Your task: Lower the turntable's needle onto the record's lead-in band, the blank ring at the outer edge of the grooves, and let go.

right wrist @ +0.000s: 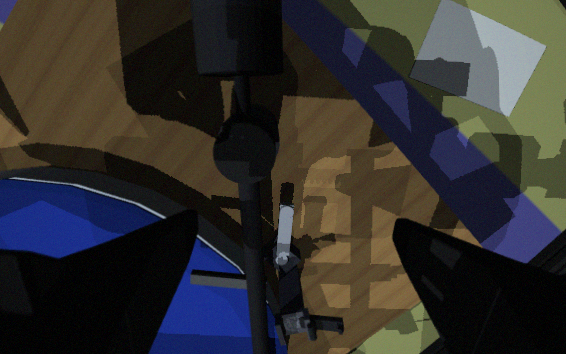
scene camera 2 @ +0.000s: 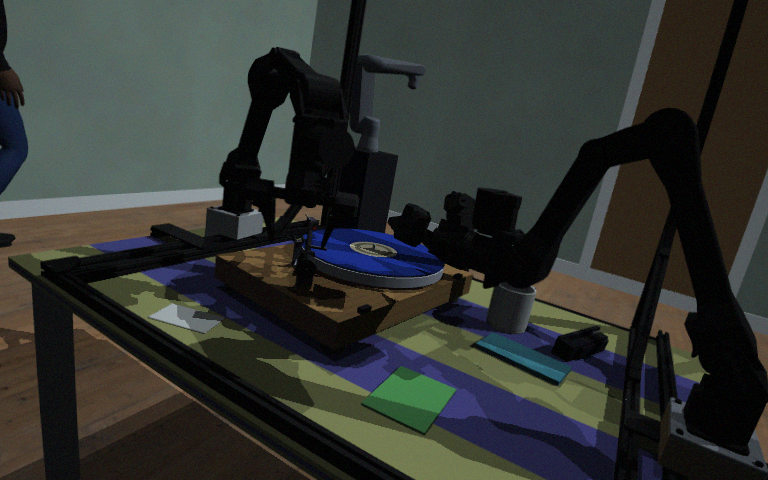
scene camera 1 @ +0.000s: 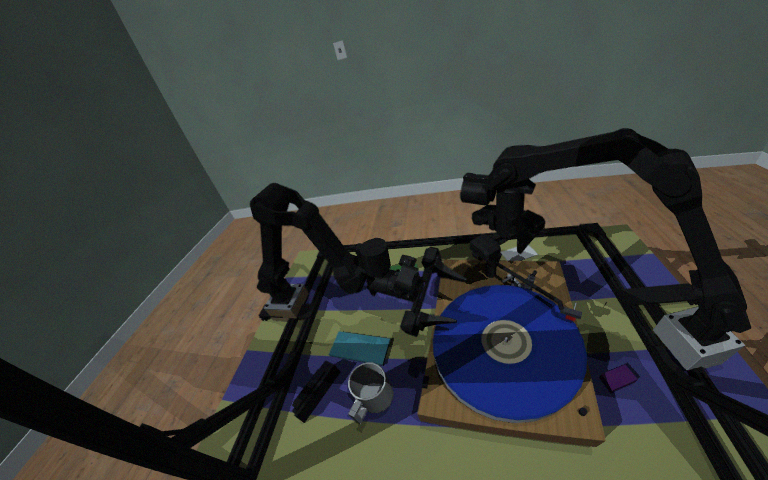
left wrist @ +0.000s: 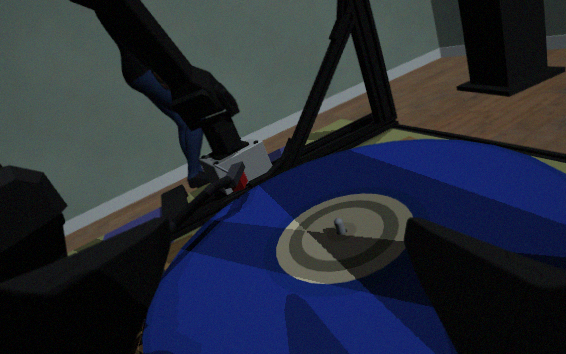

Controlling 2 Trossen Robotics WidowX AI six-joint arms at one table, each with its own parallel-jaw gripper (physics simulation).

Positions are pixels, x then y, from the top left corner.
Scene:
My left gripper shows in scene camera 2 (403, 228), in scene camera 1 and in the left wrist view; in the right wrist view it is out of frame. A blue record shows in the right wrist view (55, 219), in scene camera 2, in scene camera 1 and in the left wrist view (270, 265). The same spot on the blue record: (scene camera 1: 540, 369) is (scene camera 2: 369, 238). The same spot on my left gripper: (left wrist: 104, 291) is (scene camera 1: 447, 274).

